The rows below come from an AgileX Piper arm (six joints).
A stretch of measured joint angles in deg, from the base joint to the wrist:
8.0 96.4 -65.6 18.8 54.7 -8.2
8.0 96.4 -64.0 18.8 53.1 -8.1
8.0 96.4 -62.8 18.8 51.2 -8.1
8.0 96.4 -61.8 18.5 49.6 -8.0
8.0 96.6 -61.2 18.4 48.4 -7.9
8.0 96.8 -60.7 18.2 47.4 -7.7
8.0 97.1 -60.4 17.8 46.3 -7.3
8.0 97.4 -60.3 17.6 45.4 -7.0
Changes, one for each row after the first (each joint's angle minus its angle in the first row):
0.0 0.0 1.6 0.0 -1.6 0.1
0.0 0.0 2.8 0.0 -3.5 0.1
0.0 0.0 3.8 -0.3 -5.1 0.2
0.0 0.2 4.4 -0.4 -6.3 0.3
0.0 0.4 4.9 -0.6 -7.3 0.5
0.0 0.7 5.2 -1.0 -8.4 0.9
0.0 1.0 5.3 -1.2 -9.3 1.2

